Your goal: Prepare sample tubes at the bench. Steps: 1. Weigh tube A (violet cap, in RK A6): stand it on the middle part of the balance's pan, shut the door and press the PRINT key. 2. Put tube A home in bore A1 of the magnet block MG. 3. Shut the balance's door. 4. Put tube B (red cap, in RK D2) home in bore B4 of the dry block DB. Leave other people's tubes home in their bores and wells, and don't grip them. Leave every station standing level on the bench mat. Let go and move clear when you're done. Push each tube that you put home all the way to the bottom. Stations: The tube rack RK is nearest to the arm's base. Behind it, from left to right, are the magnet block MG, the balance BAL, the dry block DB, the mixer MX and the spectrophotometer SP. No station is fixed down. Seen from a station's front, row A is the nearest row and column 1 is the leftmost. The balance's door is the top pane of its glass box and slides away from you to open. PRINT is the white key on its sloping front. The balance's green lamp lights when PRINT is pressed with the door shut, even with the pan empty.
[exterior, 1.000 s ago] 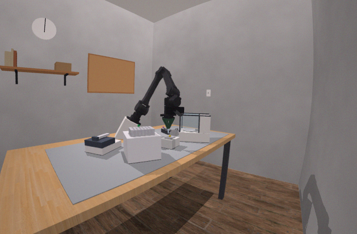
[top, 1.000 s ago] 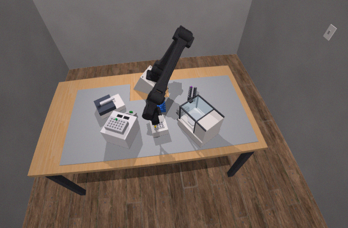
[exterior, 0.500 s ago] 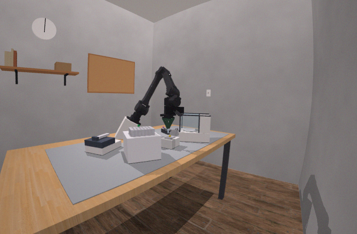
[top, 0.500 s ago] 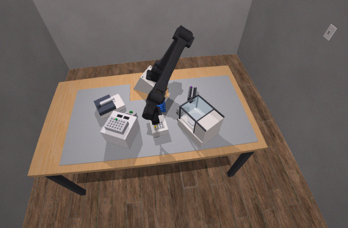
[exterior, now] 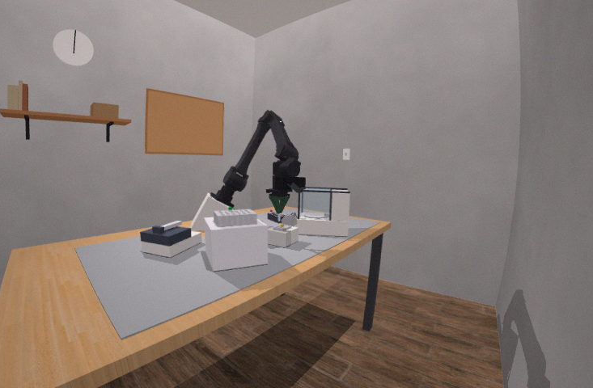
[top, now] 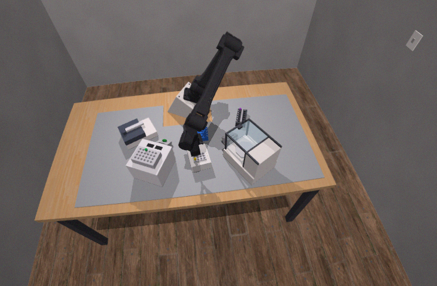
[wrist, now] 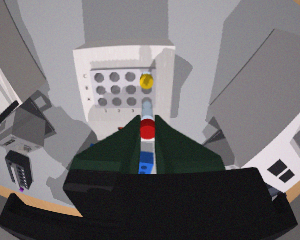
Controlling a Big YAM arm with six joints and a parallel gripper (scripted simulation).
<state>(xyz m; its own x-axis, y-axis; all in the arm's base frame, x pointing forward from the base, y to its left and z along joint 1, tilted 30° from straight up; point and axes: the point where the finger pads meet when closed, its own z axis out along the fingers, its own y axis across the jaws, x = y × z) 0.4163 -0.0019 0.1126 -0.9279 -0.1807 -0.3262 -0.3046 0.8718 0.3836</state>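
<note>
Now: hand 80 mm above the yellow-capped tube, 10 mm to the right of it and 10 mm short of it. Round my hand: balance door (260 mm to the left, 80 mm behind, 70 mm above); then dry block (110 mm below, 30 mm behind, 20 mm to the left); then tube rack (210 mm behind, 120 mm below, 10 mm to the right).
</note>
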